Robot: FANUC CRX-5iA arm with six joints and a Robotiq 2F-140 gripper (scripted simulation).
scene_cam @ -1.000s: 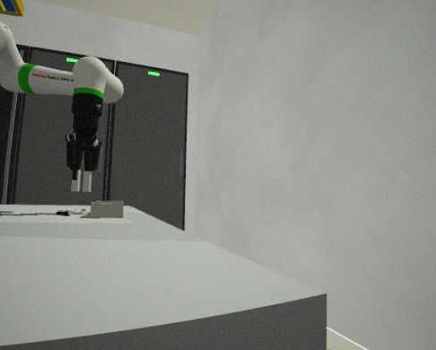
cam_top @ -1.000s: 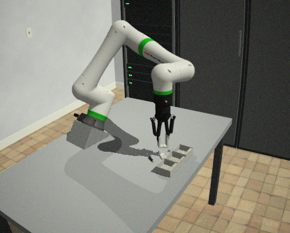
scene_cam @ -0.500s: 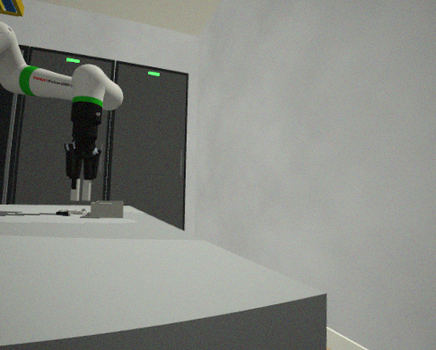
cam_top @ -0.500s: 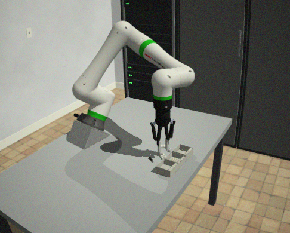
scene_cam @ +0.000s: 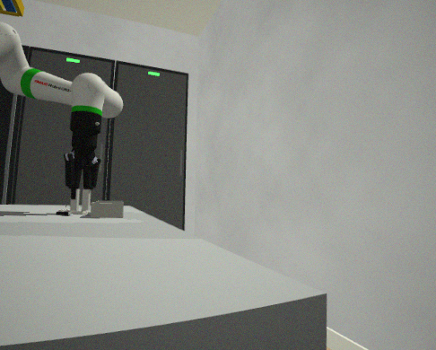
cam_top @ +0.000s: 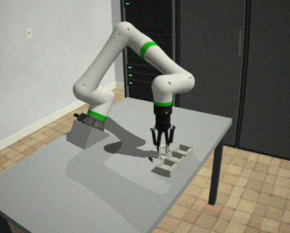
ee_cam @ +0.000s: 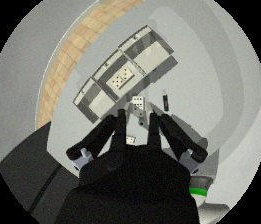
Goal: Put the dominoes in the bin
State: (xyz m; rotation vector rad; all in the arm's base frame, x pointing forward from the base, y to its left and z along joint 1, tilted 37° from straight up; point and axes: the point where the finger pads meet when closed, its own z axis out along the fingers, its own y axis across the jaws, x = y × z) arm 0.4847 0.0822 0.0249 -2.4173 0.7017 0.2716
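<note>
Now: hand 90 mm short of the pale two-compartment bin block, 20 mm above it and 10 mm to the left of it. The rest, counted from my hand: small dark object (60 mm to the right, 40 mm below, 30 mm behind); cream domino (80 mm ahead, 30 mm below, 10 mm to the right).
</note>
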